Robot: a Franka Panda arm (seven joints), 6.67 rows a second.
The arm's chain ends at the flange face. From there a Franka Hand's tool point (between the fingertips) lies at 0.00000 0.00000 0.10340 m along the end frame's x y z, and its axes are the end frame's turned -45 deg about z.
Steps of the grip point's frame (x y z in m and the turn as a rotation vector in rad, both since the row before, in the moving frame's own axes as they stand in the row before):
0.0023, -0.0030, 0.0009, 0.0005, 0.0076, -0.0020
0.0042, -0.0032, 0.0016, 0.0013, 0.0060, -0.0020
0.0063, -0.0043, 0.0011, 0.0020, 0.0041, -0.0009
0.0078, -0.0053, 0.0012, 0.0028, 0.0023, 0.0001
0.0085, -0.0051, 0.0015, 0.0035, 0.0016, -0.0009
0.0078, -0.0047, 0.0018, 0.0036, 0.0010, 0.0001
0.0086, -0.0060, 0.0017, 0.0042, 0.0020, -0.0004
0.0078, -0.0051, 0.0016, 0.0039, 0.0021, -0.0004
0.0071, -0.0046, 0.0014, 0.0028, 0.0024, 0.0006
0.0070, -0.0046, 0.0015, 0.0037, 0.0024, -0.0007
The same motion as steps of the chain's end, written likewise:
-0.0010, -0.0032, 0.0009, 0.0057, 0.0050, -0.0020
0.0004, -0.0047, 0.0016, 0.0052, 0.0033, -0.0020
0.0013, -0.0070, 0.0011, 0.0043, 0.0015, -0.0009
0.0018, -0.0089, 0.0012, 0.0036, -0.0004, 0.0001
0.0025, -0.0092, 0.0015, 0.0036, -0.0013, -0.0009
0.0024, -0.0085, 0.0018, 0.0033, -0.0018, 0.0001
0.0020, -0.0099, 0.0017, 0.0044, -0.0016, -0.0004
0.0020, -0.0087, 0.0016, 0.0042, -0.0013, -0.0004
0.0018, -0.0079, 0.0014, 0.0037, -0.0003, 0.0006
0.0018, -0.0078, 0.0015, 0.0043, -0.0009, -0.0007

